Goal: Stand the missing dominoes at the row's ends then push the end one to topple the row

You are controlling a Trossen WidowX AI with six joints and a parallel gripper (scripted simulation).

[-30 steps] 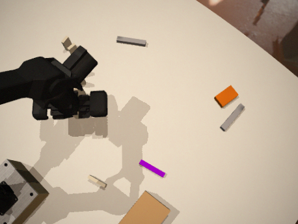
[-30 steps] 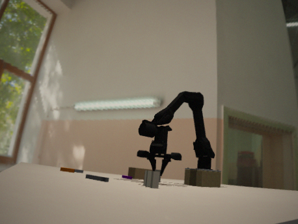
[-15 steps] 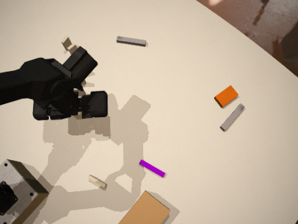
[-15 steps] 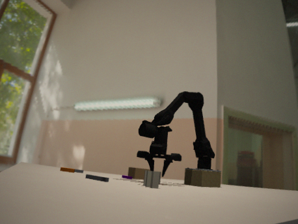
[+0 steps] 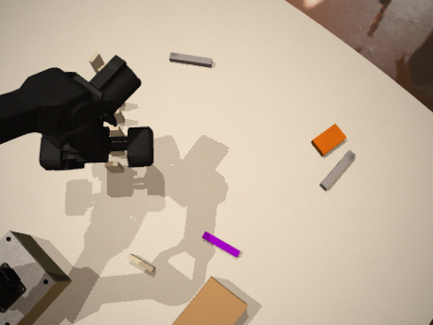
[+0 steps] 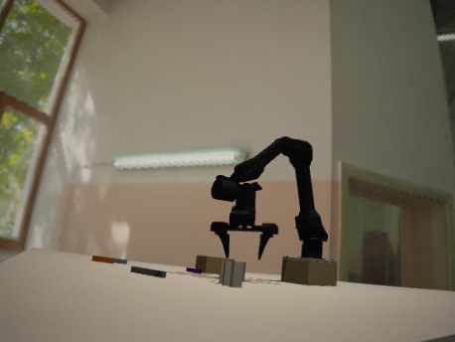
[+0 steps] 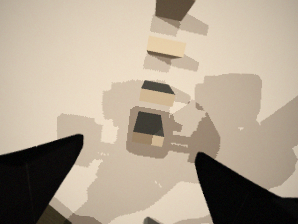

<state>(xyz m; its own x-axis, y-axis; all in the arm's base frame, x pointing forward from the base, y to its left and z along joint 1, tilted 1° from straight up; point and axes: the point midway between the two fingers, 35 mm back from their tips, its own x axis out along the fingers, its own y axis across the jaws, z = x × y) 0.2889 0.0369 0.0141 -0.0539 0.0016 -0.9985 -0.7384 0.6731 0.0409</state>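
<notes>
Now: gripper tip 24 cm to the left of the purple bar, 5 cm short of it and 5 cm above it. The rest, counted from my gripper tip: orange block (35 cm ahead, 26 cm to the right, 5 cm below); box (32 cm to the right, 6 cm behind, 3 cm below).
</notes>
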